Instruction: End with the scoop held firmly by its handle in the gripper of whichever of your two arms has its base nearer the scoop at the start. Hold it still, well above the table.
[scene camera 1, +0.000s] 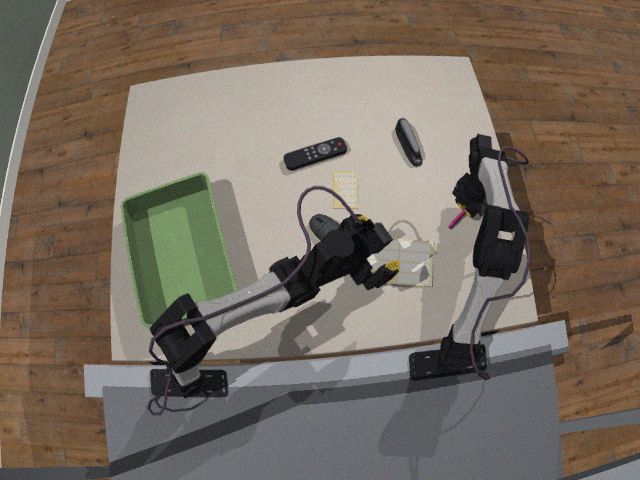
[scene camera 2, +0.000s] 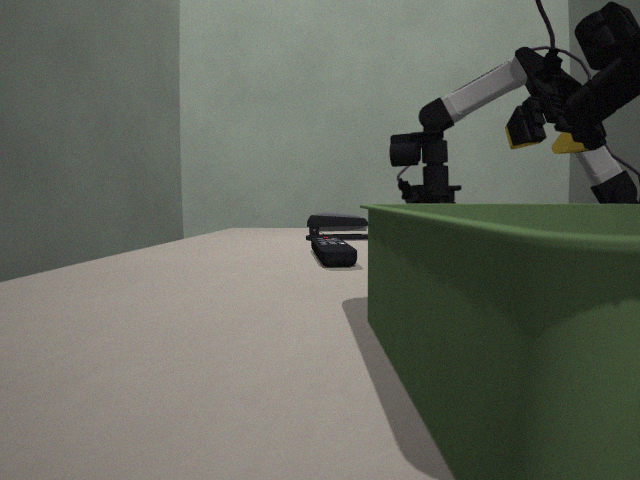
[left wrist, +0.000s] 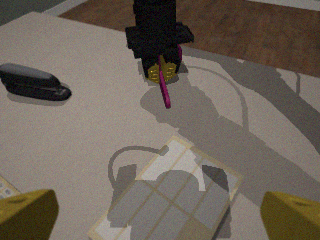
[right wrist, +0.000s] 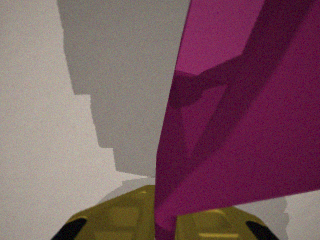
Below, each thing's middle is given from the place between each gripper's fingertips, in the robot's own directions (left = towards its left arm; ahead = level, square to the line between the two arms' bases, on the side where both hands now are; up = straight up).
The magenta scoop (right wrist: 233, 133) is 10 mm ahead of my right hand (scene camera 1: 465, 211), 60 mm to the right of it and 10 mm above it. Round my right hand: remote (scene camera 1: 318, 152) (200 mm ahead, 360 mm to the left); then stapler (scene camera 2: 322, 221) (210 mm ahead, 120 mm to the left, 10 mm above); then gridded sheet (scene camera 1: 415, 257) (120 mm behind, 200 mm to the left, 20 mm below).
Right now the gridded sheet is 2 cm ahead of my left hand (scene camera 2: 532, 148), 6 cm to the right of it and 17 cm below it. Round my left hand: magenta scoop: 14 cm ahead, 32 cm to the right, 15 cm below; then remote: 33 cm ahead, 10 cm to the left, 16 cm below; then stapler: 34 cm ahead, 14 cm to the right, 15 cm below.
